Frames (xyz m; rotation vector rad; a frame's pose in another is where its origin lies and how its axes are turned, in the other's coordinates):
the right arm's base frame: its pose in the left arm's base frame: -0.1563 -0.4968 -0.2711 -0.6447 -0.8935 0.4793
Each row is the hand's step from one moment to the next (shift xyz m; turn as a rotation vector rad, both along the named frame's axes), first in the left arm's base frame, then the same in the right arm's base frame.
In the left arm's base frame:
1: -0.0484 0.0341 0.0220 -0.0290 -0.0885 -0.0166
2: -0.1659 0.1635 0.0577 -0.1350 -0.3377 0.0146
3: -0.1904 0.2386 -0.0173 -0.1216 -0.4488 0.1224
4: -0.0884 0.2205 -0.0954 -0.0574 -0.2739 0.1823
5: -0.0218 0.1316 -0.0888 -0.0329 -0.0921 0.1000
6: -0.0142 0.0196 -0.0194 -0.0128 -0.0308 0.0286
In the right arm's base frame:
1: 0.0073 0.0148 0.0610 -0.0805 -0.0484 -0.0111
2: 0.0442 0.0964 0.2153 -0.2772 -0.2355 0.0139
3: 0.0362 0.2047 0.2242 -0.2795 -0.3908 0.0181
4: 0.0370 0.2337 0.0978 -0.1015 -0.3147 0.0469
5: 0.0212 0.1578 0.0179 -0.0200 -0.1309 0.0450
6: -0.0062 0.0290 0.0089 -0.0104 -0.0402 0.0143

